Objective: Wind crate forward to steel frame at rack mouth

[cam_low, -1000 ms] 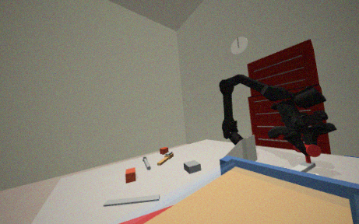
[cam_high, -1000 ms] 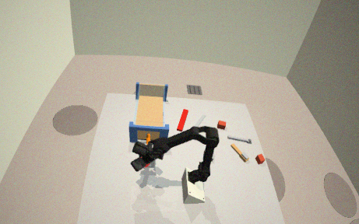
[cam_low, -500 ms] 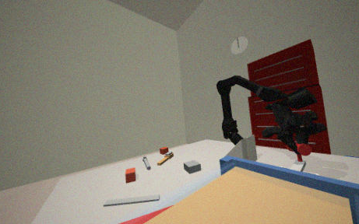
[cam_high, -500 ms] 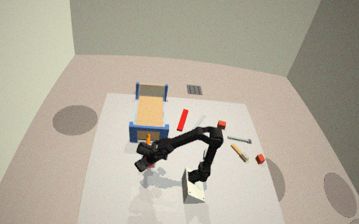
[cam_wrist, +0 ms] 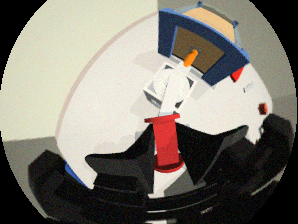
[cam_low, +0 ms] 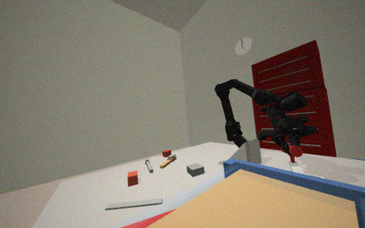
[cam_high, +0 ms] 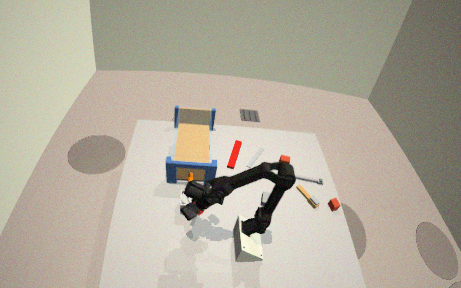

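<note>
The grey winch lies 100 mm below my gripper tip, 70 mm ahead of it and 20 mm to the left of it. From my gripper tip the other things lie so: red knob 10 mm to the right, 10 mm behind; blue frame 240 mm ahead, 40 mm to the left, 30 mm below; winch handle 30 mm below, 20 mm ahead.
</note>
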